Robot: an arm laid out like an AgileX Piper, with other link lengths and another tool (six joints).
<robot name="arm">
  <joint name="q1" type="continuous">
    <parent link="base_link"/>
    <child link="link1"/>
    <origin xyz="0 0 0.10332" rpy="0 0 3.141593"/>
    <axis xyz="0 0 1"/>
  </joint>
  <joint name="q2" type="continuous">
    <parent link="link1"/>
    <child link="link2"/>
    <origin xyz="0 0 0" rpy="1.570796 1.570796 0"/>
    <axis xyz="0 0 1"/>
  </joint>
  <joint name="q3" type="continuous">
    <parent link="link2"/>
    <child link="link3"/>
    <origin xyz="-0.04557 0.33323 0" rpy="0 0 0"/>
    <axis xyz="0 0 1"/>
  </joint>
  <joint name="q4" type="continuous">
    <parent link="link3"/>
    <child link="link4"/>
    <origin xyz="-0.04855 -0.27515 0" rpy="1.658 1.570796 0"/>
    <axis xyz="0 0 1"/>
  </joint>
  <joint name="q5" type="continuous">
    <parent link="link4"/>
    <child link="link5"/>
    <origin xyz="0 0 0" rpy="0 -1.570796 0"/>
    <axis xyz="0 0 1"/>
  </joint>
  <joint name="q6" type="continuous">
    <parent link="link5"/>
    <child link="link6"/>
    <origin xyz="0.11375 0 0" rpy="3.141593 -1.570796 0"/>
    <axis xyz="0 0 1"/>
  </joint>
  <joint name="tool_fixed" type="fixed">
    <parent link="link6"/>
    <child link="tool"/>
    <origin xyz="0.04 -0.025 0.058" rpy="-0.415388 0 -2.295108"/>
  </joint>
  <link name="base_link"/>
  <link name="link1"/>
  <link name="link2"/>
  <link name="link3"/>
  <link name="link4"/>
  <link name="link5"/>
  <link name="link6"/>
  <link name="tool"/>
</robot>
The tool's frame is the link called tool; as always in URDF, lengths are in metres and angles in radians. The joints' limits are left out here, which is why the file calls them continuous.
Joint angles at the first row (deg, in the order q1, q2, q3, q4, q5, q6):
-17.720 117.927 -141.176 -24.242 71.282 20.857
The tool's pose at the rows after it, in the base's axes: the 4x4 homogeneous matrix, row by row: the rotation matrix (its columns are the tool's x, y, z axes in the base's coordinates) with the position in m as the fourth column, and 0 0 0 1 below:
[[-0.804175, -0.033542, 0.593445, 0.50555], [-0.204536, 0.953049, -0.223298, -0.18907], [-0.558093, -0.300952, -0.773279, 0.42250], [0, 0, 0, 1]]
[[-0.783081, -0.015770, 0.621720, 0.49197], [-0.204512, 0.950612, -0.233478, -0.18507], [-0.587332, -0.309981, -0.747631, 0.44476], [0, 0, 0, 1]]
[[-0.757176, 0.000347, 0.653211, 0.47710], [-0.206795, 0.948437, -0.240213, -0.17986], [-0.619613, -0.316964, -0.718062, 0.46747], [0, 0, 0, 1]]
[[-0.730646, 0.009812, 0.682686, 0.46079], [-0.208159, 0.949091, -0.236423, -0.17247], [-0.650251, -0.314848, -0.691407, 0.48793], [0, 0, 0, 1]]
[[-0.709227, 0.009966, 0.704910, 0.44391], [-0.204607, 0.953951, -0.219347, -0.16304], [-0.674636, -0.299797, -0.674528, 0.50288], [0, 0, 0, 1]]
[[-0.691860, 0.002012, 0.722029, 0.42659], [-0.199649, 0.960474, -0.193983, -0.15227], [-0.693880, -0.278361, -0.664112, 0.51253], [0, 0, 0, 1]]
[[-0.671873, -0.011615, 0.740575, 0.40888], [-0.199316, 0.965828, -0.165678, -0.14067], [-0.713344, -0.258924, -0.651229, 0.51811], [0, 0, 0, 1]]
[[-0.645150, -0.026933, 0.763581, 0.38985], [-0.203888, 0.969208, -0.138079, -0.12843], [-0.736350, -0.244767, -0.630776, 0.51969], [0, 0, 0, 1]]
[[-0.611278, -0.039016, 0.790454, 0.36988], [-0.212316, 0.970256, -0.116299, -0.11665], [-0.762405, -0.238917, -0.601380, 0.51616], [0, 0, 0, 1]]
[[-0.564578, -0.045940, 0.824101, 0.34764], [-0.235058, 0.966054, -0.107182, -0.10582], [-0.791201, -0.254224, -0.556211, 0.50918], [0, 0, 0, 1]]
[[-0.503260, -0.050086, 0.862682, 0.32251], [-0.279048, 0.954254, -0.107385, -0.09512], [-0.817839, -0.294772, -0.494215, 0.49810], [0, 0, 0, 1]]
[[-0.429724, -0.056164, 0.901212, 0.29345], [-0.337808, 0.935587, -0.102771, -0.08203], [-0.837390, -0.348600, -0.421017, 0.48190], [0, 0, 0, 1]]
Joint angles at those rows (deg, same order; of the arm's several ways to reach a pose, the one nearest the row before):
-17.720 115.949 -141.665 -24.327 71.908 20.953
-17.720 113.692 -142.013 -24.407 72.377 21.208
-17.720 111.167 -142.045 -24.266 72.557 21.508
-17.719 108.252 -141.251 -23.593 72.635 21.851
-17.719 104.949 -139.134 -22.337 72.666 22.325
-17.719 101.073 -135.305 -20.767 72.130 22.941
-17.720 96.429 -129.506 -19.105 70.225 23.696
-17.719 90.887 -121.683 -17.557 66.660 24.661
-17.719 84.724 -112.273 -16.486 61.511 25.897
-17.720 77.890 -101.671 -16.366 54.579 27.168
-17.721 70.369 -90.032 -17.326 45.936 28.342
-17.721 62.154 -77.782 -18.748 36.533 29.297

